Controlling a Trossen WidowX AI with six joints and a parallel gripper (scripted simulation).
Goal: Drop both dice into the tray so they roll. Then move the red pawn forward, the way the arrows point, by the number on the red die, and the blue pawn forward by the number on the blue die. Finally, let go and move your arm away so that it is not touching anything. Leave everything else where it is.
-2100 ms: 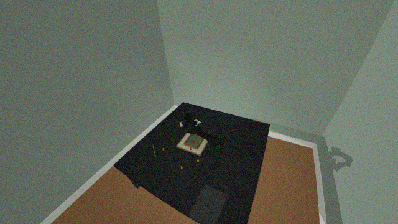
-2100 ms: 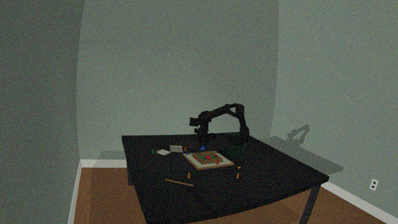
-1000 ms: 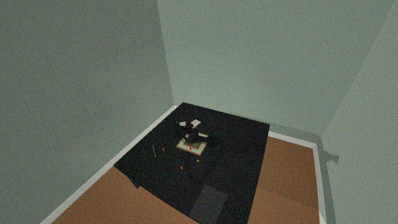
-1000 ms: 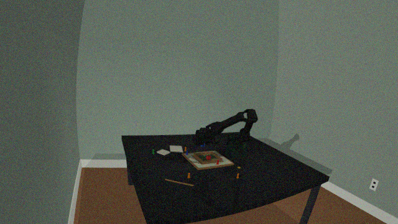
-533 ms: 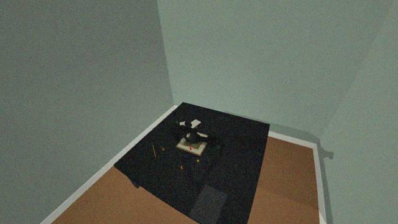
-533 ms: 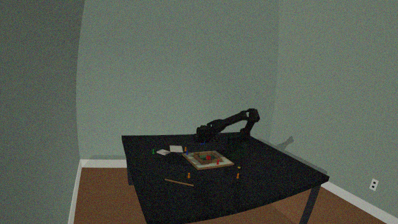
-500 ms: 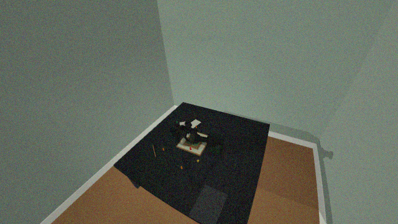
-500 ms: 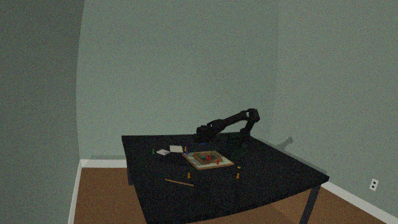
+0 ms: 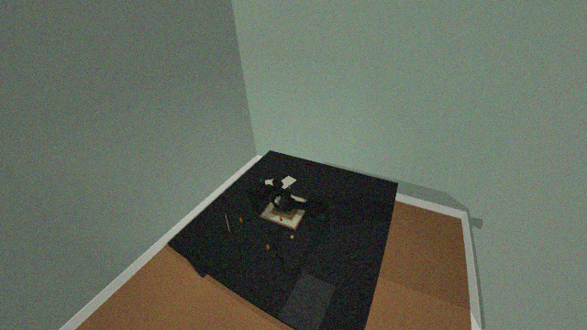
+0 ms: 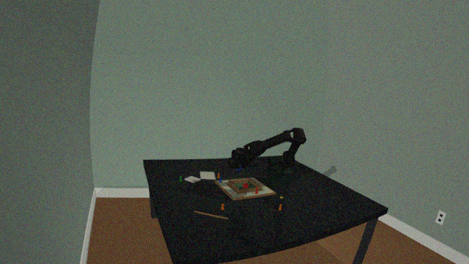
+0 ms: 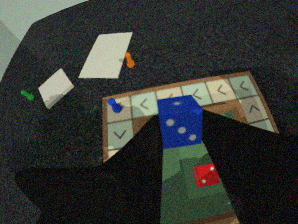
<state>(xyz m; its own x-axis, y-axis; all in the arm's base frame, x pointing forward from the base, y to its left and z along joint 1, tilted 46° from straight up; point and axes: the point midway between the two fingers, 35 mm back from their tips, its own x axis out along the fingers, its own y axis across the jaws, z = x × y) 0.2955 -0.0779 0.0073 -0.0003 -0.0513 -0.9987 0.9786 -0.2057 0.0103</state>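
Now: the red pawn 16 cm to the left of my gripper tip, 10 cm below it and 4 cm behind it. Round my gripper tip: blue pawn (10 cm below, 8 cm to the right, 7 cm ahead); then yellow piece (25 cm to the left, 16 cm behind, 13 cm below); then green tray (12 cm below, 4 cm to the left, 3 cm behind).
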